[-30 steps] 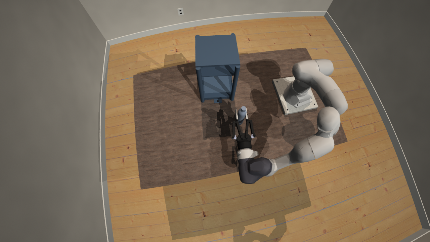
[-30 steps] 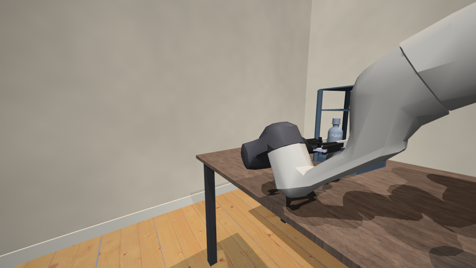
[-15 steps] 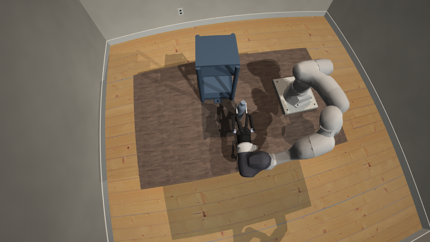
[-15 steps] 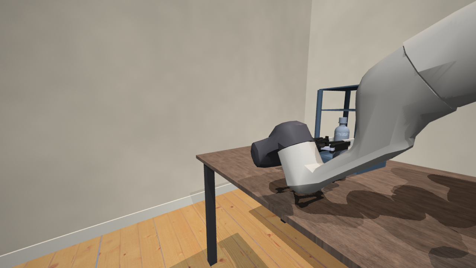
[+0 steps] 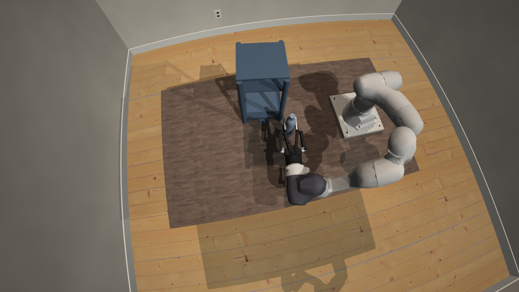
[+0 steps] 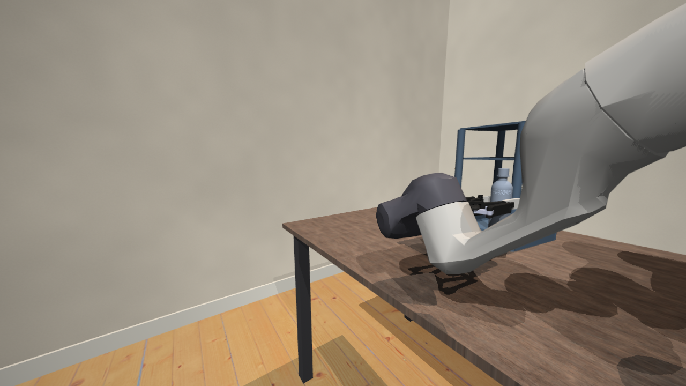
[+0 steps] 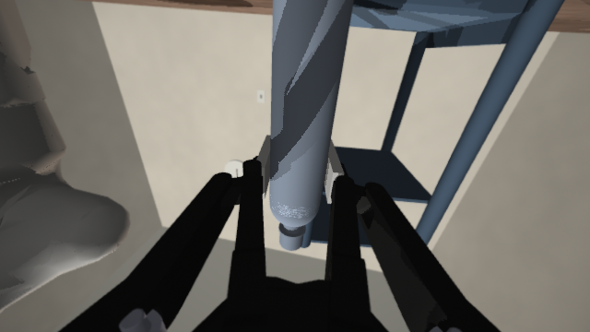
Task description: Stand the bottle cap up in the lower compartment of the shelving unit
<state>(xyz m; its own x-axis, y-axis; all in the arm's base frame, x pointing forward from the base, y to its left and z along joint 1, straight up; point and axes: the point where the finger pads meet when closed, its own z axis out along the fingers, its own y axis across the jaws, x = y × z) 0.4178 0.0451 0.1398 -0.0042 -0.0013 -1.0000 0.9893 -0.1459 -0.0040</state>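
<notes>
My gripper is now 100 mm short of the shelving unit, 230 mm to the left of it and 30 mm below it.
</notes>
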